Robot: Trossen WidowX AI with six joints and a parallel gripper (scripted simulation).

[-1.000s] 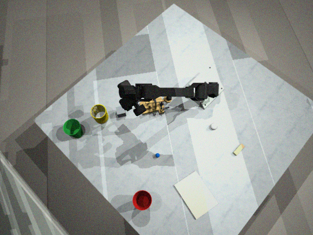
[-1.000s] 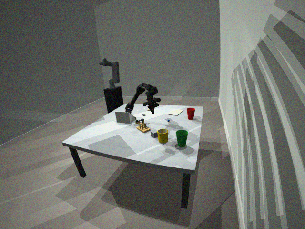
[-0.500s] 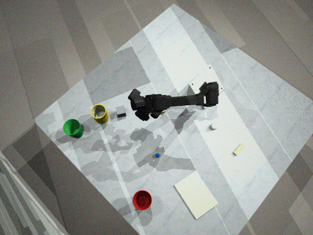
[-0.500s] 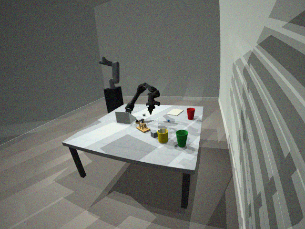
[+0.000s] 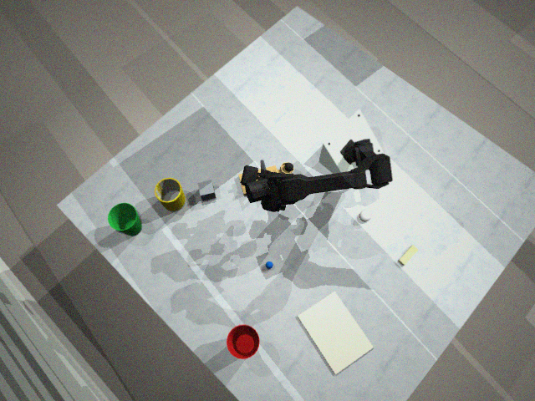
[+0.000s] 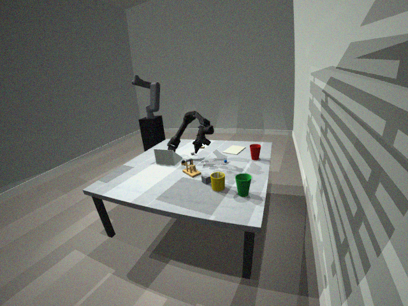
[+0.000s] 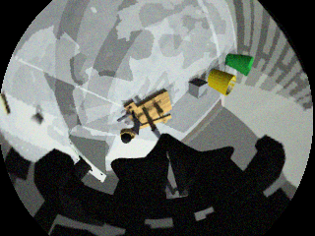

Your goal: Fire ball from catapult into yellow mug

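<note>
Now: gripper tip 12 cm past the dark ball, 1 cm to the right of it and 8 cm above it. Round my gripper tip: small blue ball: 19 cm ahead, 18 cm to the left, 13 cm below; then small grey block: 13 cm ahead, 16 cm to the right, 12 cm below; then wooden catapult: 6 cm behind, 1 cm to the right, 9 cm below.
</note>
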